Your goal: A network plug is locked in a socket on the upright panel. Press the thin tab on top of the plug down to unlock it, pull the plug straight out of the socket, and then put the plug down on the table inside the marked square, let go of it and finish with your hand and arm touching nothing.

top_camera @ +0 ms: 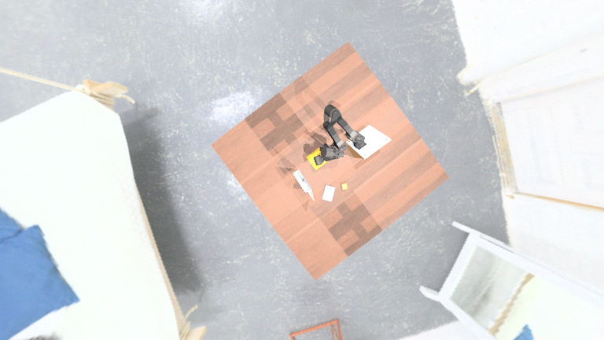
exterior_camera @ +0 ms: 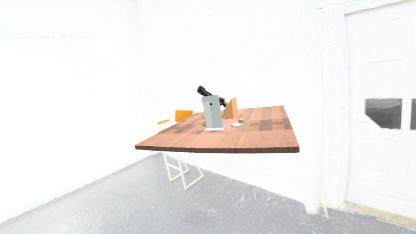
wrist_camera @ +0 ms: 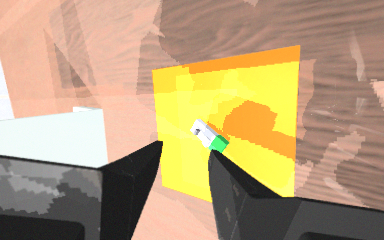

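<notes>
My gripper tip is 30 mm above the plug. Also, from my gripper tip: upright grey panel (170 mm ahead, 110 mm above, 70 mm to the left); yellow marked square (40 mm below).
</notes>
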